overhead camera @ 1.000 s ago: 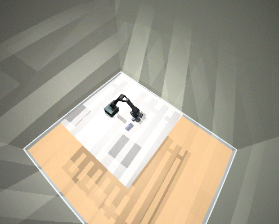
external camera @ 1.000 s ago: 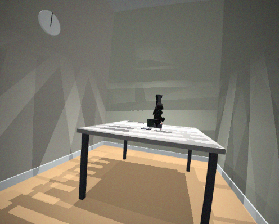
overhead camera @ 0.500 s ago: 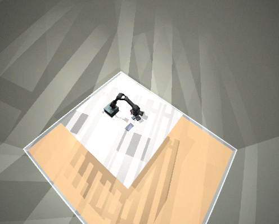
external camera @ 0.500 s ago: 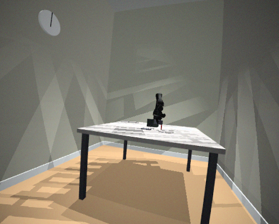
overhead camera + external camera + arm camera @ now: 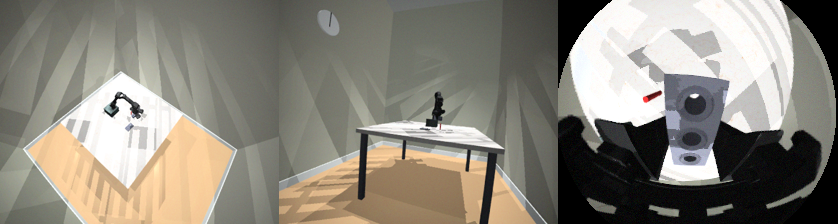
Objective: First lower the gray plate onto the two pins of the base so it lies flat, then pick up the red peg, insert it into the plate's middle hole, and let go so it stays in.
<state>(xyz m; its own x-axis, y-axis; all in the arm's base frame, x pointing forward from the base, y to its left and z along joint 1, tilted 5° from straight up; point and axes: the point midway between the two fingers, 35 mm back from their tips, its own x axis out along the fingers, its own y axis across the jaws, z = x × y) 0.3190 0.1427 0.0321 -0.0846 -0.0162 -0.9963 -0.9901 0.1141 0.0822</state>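
The base is 40 mm ahead of my gripper tip, 140 mm to the right of it and 120 mm below it. Round my gripper tip: gray plate 30 mm above; red peg 100 mm behind, 10 mm to the left, 90 mm below.
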